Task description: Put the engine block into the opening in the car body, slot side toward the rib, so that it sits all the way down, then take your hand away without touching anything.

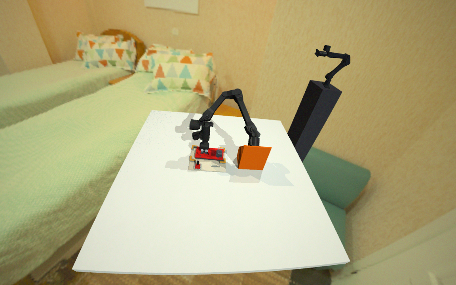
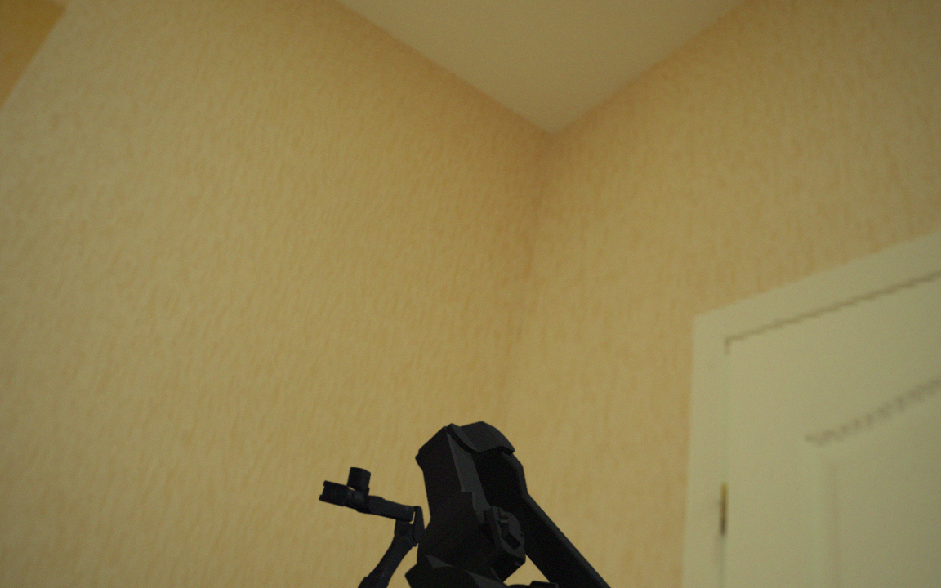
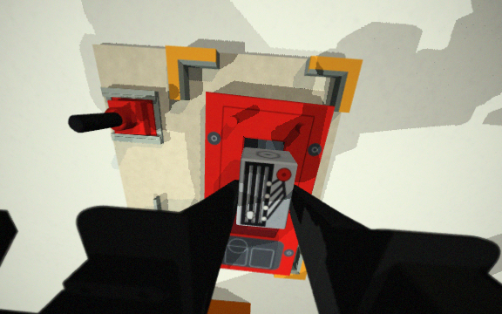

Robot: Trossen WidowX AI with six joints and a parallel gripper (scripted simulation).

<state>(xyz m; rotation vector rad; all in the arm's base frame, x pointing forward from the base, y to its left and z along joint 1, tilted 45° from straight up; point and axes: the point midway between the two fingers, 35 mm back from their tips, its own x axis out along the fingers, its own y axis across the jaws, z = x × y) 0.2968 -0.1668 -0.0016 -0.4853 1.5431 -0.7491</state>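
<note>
The engine block lies 1 cm below my gripper tip. Round my gripper tip: beige base plate (5 cm below, 3 cm to the left, 2 cm behind).
</note>
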